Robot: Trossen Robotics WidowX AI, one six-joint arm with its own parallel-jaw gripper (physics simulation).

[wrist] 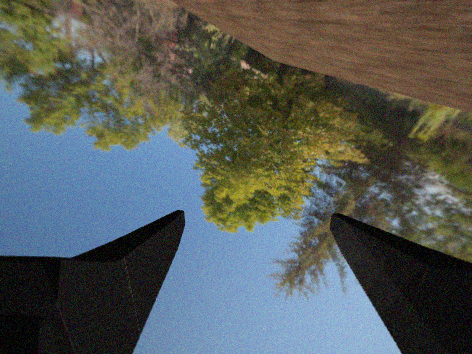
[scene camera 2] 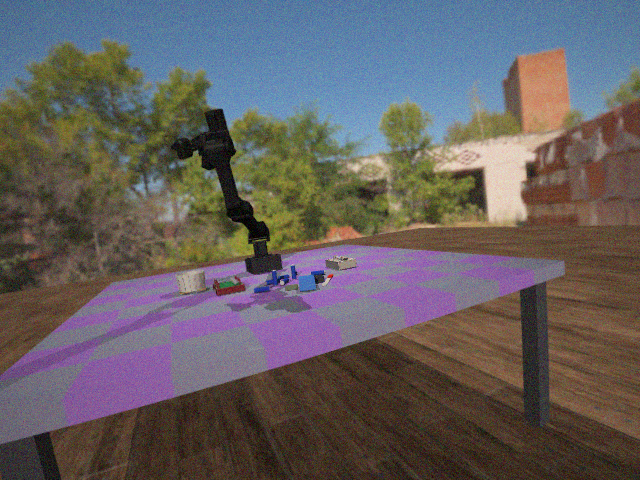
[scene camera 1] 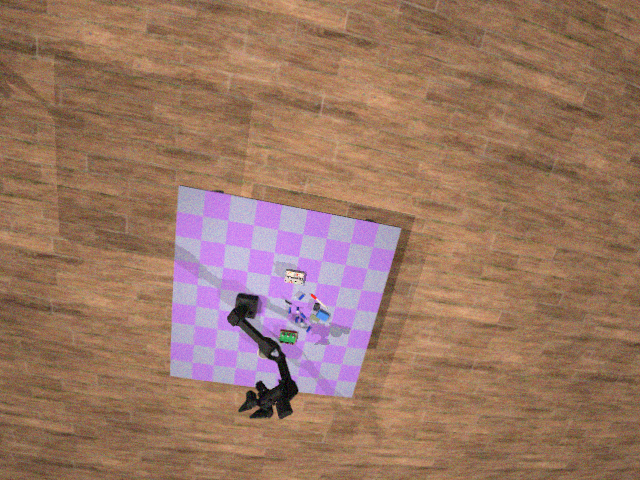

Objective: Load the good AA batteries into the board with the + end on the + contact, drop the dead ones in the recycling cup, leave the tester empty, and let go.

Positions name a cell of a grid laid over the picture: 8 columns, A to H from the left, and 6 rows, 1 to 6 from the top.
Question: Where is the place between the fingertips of the gripper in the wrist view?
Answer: At E4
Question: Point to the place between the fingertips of the gripper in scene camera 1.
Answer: D6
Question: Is the gripper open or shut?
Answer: Open.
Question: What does the gripper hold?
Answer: Nothing.
